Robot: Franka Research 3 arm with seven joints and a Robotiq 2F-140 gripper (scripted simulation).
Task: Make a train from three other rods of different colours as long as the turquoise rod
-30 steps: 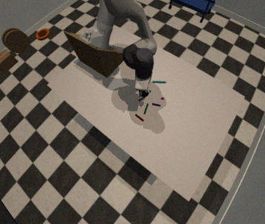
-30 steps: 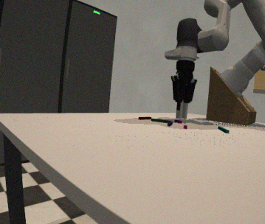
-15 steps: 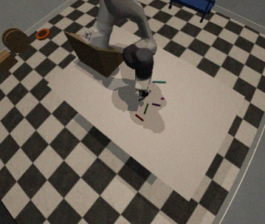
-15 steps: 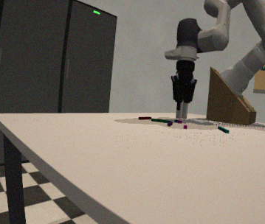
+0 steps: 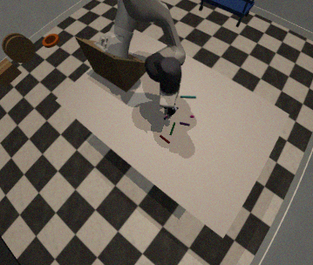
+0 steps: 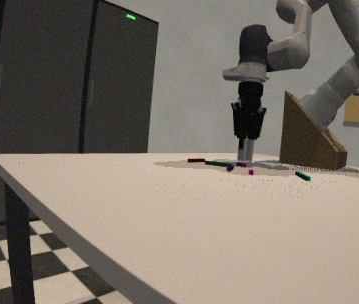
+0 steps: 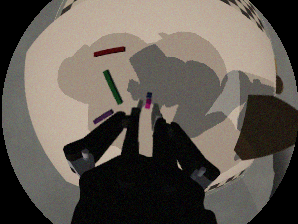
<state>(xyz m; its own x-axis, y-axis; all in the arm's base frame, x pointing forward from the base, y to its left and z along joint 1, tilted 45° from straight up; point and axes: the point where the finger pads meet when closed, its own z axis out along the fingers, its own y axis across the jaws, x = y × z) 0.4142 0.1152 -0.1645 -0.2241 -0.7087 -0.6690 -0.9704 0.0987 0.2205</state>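
Now: the blue rod 5 cm below my hand and 2 cm to the right of it. From my hand the other things lie so: purple rod (11 cm ahead, 5 cm below, 3 cm to the left); then red rod (12 cm to the right, 8 cm ahead, 5 cm below); then green rod (7 cm ahead, 5 cm below, 4 cm to the right).
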